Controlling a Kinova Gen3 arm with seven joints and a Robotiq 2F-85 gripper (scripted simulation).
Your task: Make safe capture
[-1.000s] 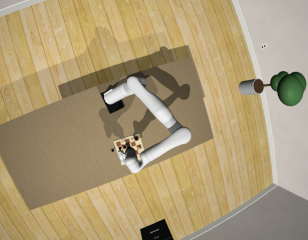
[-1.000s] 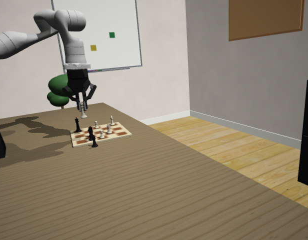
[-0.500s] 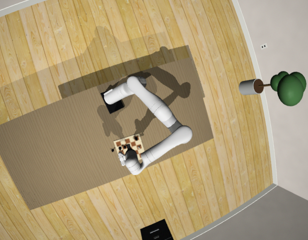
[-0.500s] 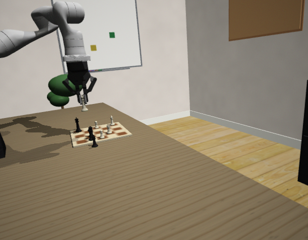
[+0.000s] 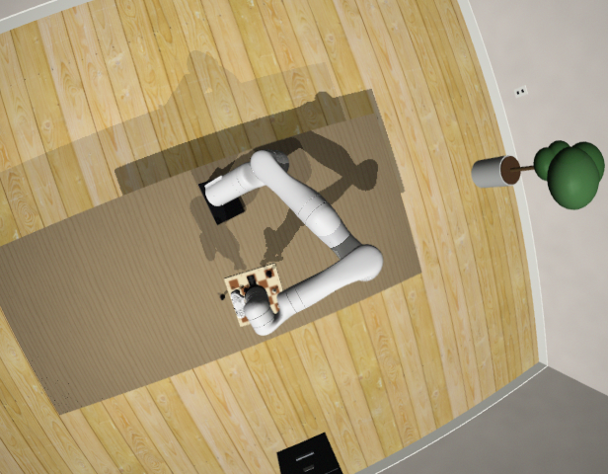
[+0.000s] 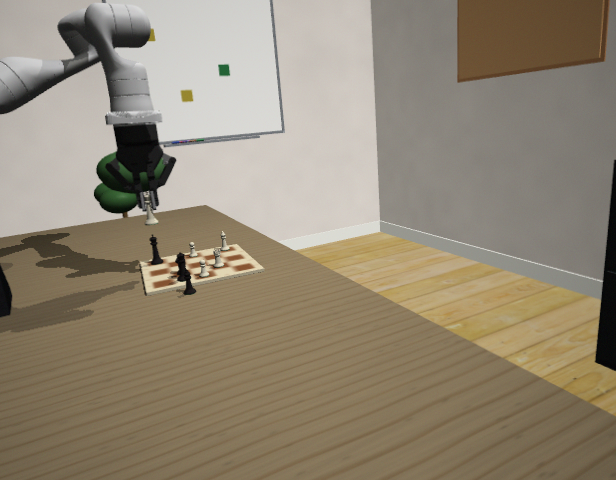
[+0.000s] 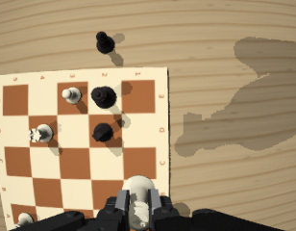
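Right now my hand is 1 cm short of the tall black piece, 7 cm to the right of it and 11 cm above it. Round my hand: black pawn: 1 cm ahead, 14 cm to the right, 13 cm below; then tall white piece: 1 cm below; then chessboard: 7 cm ahead, 1 cm to the right, 15 cm below.
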